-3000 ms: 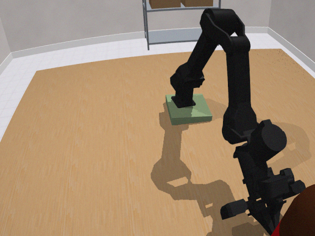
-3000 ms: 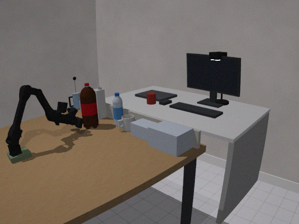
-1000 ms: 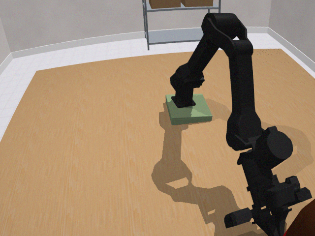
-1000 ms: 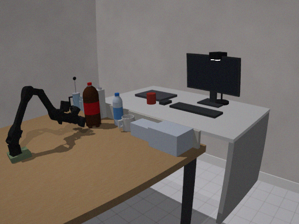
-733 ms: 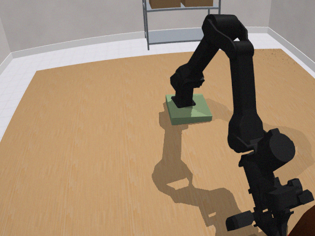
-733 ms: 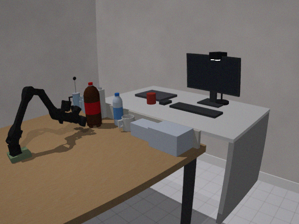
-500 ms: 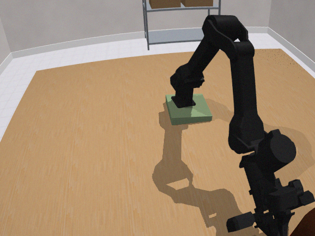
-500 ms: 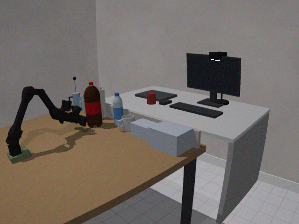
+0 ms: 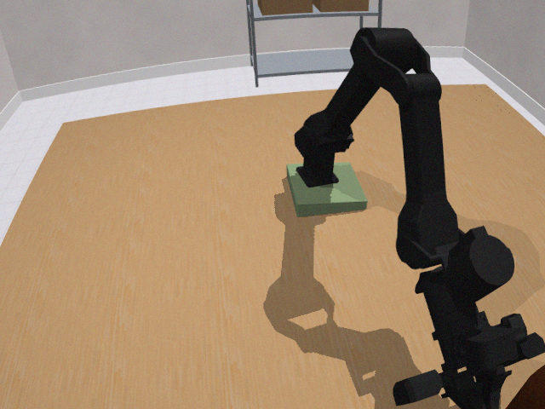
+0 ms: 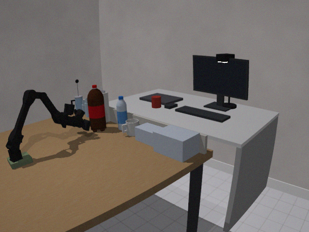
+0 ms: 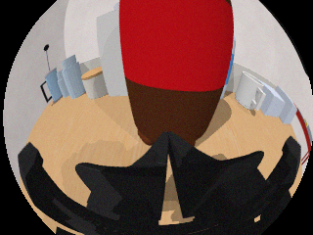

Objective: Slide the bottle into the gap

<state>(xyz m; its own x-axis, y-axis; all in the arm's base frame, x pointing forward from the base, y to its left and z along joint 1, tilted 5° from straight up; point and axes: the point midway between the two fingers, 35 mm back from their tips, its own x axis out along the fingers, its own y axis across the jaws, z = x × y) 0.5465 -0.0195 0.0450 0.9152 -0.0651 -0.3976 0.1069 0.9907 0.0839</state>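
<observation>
The cola bottle lies 90 mm above my hand, 80 mm ahead of it and 20 mm to the right of it. Also, from my hand: water bottle (180 mm ahead, 160 mm to the right, 40 mm above); then jar (270 mm ahead, 260 mm to the left); then grey box (630 mm to the right, 50 mm ahead, 10 mm below).
</observation>
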